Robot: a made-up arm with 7 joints.
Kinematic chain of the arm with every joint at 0, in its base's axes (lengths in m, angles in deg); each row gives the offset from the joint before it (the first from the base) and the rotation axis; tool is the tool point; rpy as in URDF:
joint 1: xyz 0 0 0.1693 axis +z
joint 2: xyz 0 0 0 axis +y
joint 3: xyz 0 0 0.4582 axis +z
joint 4: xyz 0.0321 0 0 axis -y
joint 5: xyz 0.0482 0 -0.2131 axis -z
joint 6: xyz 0 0 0 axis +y
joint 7: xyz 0.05 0 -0.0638 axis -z
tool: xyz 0 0 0 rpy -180 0 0
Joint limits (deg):
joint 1: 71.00..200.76
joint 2: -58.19..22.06
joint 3: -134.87..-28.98
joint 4: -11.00..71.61
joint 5: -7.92..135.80
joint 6: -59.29..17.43
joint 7: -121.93..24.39
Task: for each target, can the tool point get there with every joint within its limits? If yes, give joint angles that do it. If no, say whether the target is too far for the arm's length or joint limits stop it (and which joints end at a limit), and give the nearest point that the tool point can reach.
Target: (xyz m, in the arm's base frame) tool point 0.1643 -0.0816 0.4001
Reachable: yes | joints 83.25 -34.04 -58.82 10.08 19.31 -19.86 -73.64
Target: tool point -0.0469 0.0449 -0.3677
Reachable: no: joint limits stop it (at a limit: joint 1, joint 2, joint 3) | nearest point 0.1835 0.1548 0.1617 | short by 0.588 m
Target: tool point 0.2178 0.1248 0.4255
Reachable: yes | joints 138.30 -16.41 -77.64 37.73 96.83 -4.91 -96.67
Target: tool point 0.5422 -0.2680 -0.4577
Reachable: no: too far | nearest point 0.4064 -0.2009 0.1467 | short by 0.623 m
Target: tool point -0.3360 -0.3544 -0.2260
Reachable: no: joint limits stop it (at a limit: joint 1, joint 2, joint 3) | nearest point -0.0374 -0.3312 0.1563 | short by 0.486 m
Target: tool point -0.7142 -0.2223 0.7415
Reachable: no: too far | nearest point -0.4452 -0.0312 0.5448 | short by 0.384 m
